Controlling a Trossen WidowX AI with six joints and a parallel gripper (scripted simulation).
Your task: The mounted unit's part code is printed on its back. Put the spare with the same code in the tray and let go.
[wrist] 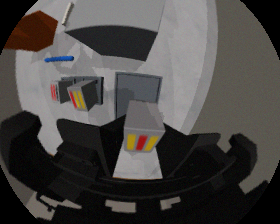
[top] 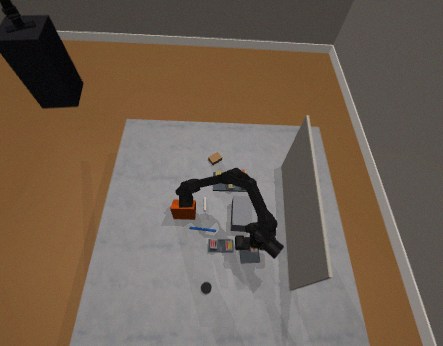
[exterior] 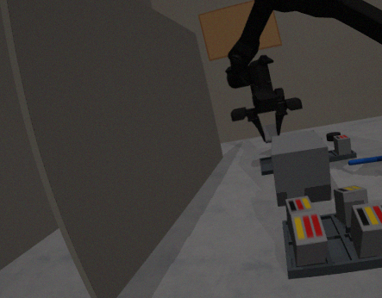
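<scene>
Now: the flat grey tray 7 cm below my gripper tip and 1 cm behind it. From my gripper tip the other things lie so: rack 15 cm behind, 6 cm below, 4 cm to the left; grey spare 3 cm above; grey box 19 cm to the left, 2 cm below, 2 cm behind.
</scene>
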